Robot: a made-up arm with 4 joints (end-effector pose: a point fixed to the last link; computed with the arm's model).
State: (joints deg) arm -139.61 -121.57 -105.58 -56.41
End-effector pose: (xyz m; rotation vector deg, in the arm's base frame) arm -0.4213 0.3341 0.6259 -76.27 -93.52 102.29
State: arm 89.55 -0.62 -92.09 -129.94
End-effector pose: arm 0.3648 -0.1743 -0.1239 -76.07 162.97 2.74
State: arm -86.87 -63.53 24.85 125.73
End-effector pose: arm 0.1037 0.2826 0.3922 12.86 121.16 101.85
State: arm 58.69 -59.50 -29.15 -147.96
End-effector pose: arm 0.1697 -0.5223 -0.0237 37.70 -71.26 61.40
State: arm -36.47 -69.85 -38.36 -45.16
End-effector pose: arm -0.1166 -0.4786 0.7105 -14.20 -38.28 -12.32
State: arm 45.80 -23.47 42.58 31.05
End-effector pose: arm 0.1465 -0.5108 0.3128 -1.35 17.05 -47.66
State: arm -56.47 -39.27 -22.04 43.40
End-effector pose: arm -0.0898 -0.1163 0.7042 -22.67 -37.79 -72.20
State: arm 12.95 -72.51 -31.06 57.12
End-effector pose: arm -0.2704 -0.4092 0.2474 45.39 9.18 -127.50
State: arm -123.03 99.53 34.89 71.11
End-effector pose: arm -0.1034 0.3437 0.0011 -118.43 9.10 53.77
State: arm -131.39 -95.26 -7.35 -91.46
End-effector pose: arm -0.1200 0.6694 0.4888 -131.54 -8.16 6.46
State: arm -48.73 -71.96 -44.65 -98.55
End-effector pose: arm -0.0034 -0.2597 0.8469 -41.62 -31.22 42.49
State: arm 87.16 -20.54 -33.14 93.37
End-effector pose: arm -0.0374 -0.2205 -0.1435 83.42 107.18 -73.72
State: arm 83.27 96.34 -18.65 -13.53
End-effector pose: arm 0.1577 -0.1728 0.4886 69.62 -67.98 100.50
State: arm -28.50 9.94 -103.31 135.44
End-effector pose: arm 0.0790 -0.2117 0.3832 23.38 88.29 -107.58
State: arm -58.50 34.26 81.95 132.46
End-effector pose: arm -0.1242 0.1697 0.1296 -44.72 -123.12 -26.11
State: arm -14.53 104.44 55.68 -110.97
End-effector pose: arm -0.4361 0.2936 0.3088 64.35 -19.96 -124.98
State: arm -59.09 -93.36 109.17 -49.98
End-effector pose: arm 0.2209 -0.1690 0.8711 -72.78 84.54 -84.59
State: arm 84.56 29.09 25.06 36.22
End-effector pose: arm 0.1809 -0.4237 0.0826 62.94 -5.54 -14.96
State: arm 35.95 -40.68 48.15 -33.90
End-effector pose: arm 0.3222 -0.5794 0.2799 -3.18 29.17 2.89
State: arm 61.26 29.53 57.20 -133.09
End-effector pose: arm 0.1603 0.0254 0.5202 -28.99 -18.36 145.27
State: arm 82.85 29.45 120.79 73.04
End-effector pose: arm -0.1333 -0.1359 0.4111 -13.33 -49.32 -74.69
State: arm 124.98 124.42 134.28 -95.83
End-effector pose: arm -0.5468 -0.0522 0.3209 -66.99 -54.07 -4.20
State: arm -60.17 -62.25 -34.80 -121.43
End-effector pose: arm 0.1356 -0.0172 0.8309 -53.87 -2.85 70.80
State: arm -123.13 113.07 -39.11 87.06
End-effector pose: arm 0.0641 0.1312 0.0848 -121.87 50.11 -27.55
